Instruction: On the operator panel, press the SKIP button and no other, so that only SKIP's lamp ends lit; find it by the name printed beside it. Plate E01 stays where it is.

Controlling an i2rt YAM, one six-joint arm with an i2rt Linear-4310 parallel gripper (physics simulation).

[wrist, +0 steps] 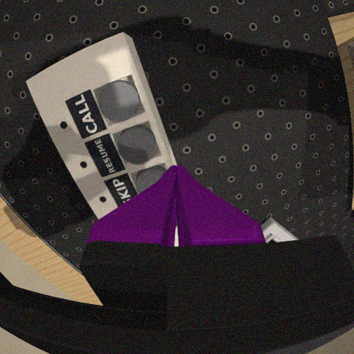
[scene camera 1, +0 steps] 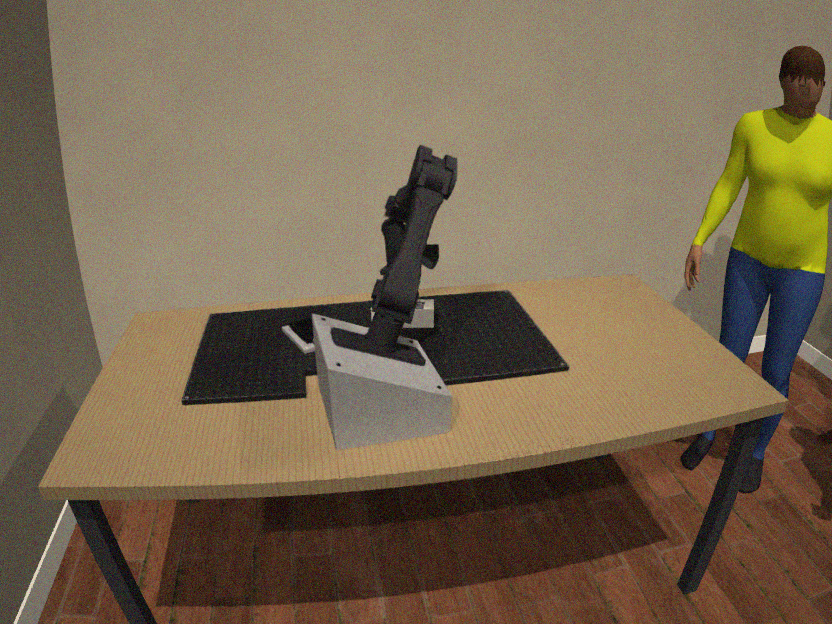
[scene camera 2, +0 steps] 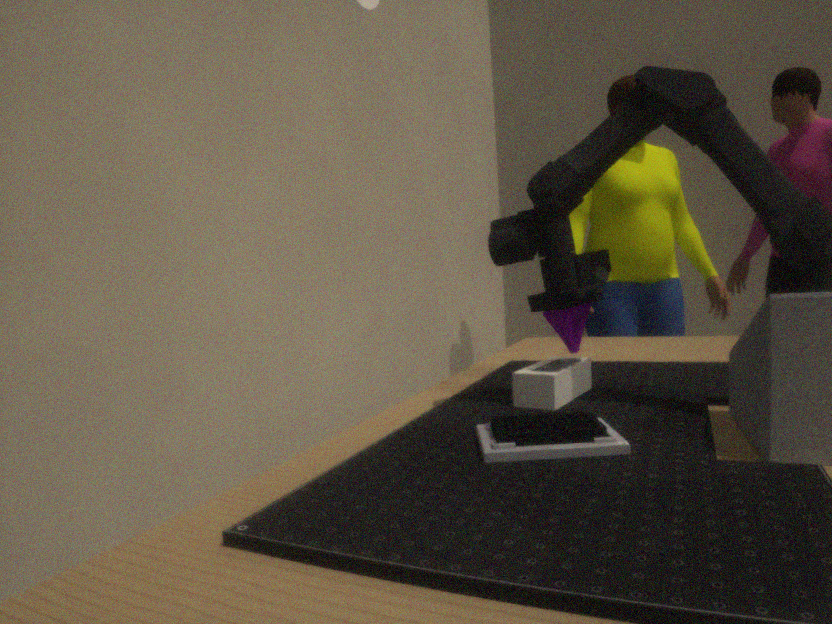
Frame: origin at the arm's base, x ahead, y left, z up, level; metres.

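Seen in the pictures: gripper, between the fingertips: [scene camera 2: 574, 352]; arm's base, origin of its link: [scene camera 1: 377, 348].
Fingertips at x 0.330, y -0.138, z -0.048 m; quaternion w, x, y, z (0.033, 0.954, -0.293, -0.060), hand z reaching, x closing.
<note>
Offsets run from my fingertips to a thing's top centre. Level surfaces: height alone.
The white operator panel @(dx +0.035, dy -0.012, dz -0.019 m) [scene camera 1: 423, 315] [scene camera 2: 534, 389] [wrist: 52, 90] lies on the black board. In the wrist view its CALL button [wrist: 119, 100] and RESUME button [wrist: 138, 144] show beside their labels. The SKIP button [wrist: 150, 177] is partly hidden by the fingers, and so is its label [wrist: 120, 190]. The three small lamps that show are dark. My gripper [scene camera 2: 573, 351] [wrist: 176, 174] is shut and empty, its purple tips pointing down slightly above the panel; whether they touch it cannot be told. A black plate @(dx +0.022, dy +0.238, dz -0.048 m) [scene camera 2: 547, 428] lies in a pale holder @(dx +0.022, dy +0.238, dz -0.056 m) [scene camera 2: 557, 452] [wrist: 280, 231]; its name is not readable.
The black perforated board @(dz -0.074 m) [scene camera 1: 248, 366] [scene camera 2: 403, 510] [wrist: 300, 165] lies on the wooden table @(dz -0.087 m) [scene camera 1: 604, 349] [scene camera 2: 134, 570]. The grey arm base [scene camera 1: 393, 409] [scene camera 2: 799, 376] stands at the board's front cutout. A wall is behind the table. A person in yellow [scene camera 1: 782, 181] [scene camera 2: 641, 214] stands beyond the table.
</note>
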